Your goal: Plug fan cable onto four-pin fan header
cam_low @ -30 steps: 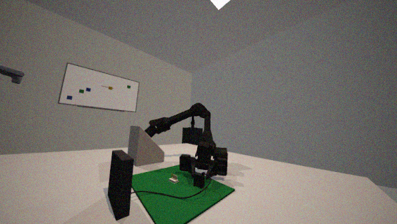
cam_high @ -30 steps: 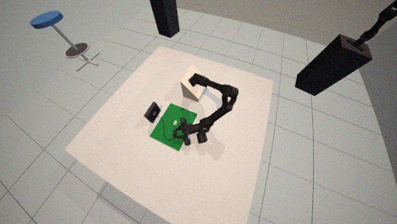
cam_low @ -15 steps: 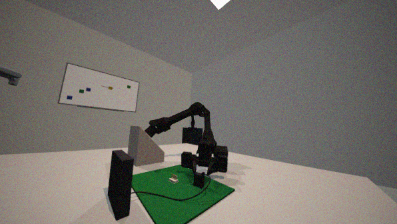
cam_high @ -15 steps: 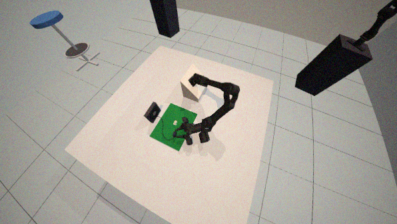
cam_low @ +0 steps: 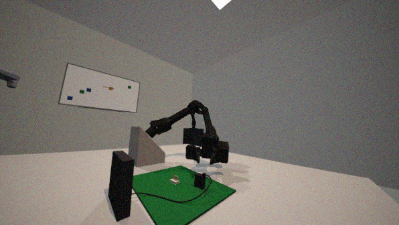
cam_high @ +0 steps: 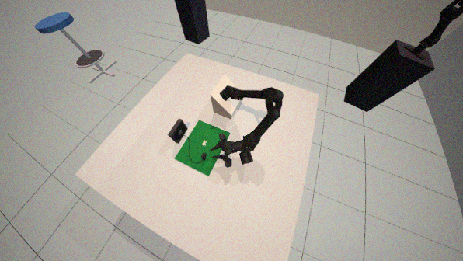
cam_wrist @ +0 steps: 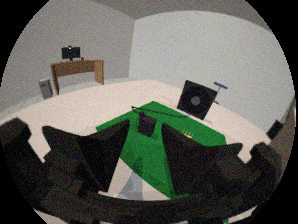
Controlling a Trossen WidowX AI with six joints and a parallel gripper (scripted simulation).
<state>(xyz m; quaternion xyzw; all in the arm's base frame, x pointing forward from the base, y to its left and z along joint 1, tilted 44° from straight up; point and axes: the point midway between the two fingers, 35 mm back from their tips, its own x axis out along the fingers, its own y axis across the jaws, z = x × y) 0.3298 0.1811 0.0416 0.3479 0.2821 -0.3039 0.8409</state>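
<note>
Right now my gripper tip is 30 mm short of the black plug, 40 mm to the left of it and 50 mm above it. Also, from my gripper tip: pale four-pin header 50 mm behind, 90 mm to the right, 70 mm below; black fan 10 mm behind, 250 mm to the right, 10 mm below; green board 30 mm behind, 90 mm to the right, 80 mm below.
</note>
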